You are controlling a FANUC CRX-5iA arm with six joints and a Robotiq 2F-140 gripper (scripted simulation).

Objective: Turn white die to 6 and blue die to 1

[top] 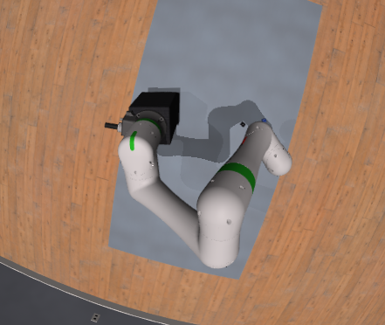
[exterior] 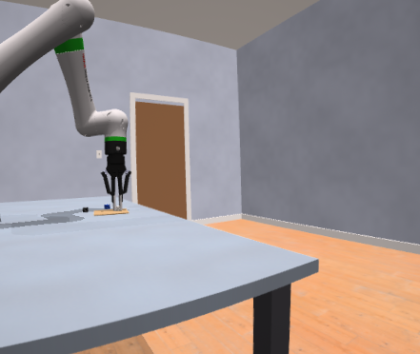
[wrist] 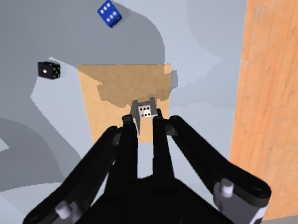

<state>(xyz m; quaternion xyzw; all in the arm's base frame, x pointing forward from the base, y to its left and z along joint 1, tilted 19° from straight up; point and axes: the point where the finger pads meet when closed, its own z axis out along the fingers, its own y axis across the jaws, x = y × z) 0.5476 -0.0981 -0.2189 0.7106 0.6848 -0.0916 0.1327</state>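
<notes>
The white die is 20 mm below my hand. The rest, counted from my hand: blue die: 10 mm behind, 130 mm to the left, 30 mm below; black die: 120 mm behind, 90 mm to the left, 30 mm below; tan mat: 30 mm behind, 40 mm below.
</notes>
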